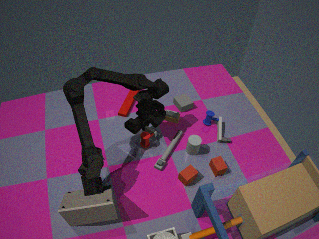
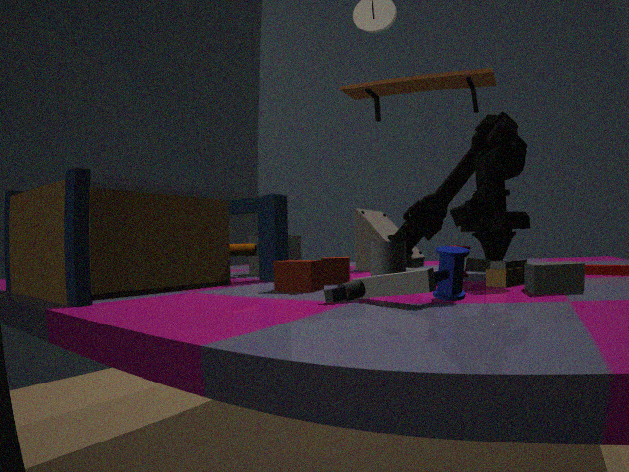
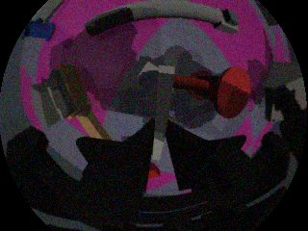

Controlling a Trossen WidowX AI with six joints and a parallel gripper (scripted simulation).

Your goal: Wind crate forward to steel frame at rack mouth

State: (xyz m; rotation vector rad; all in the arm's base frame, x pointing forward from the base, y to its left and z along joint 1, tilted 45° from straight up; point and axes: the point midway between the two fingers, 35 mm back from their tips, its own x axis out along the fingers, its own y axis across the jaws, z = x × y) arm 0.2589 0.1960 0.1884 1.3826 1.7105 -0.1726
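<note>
The red knob lies 6 cm to the right of my gripper tip and 2 cm above it. From my gripper tip the other things lie so: winch handle with red hub 2 cm to the right, 1 cm above; tan bar 10 cm ahead, 6 cm to the left, 1 cm above; red bar 21 cm to the left, 2 cm behind.
</note>
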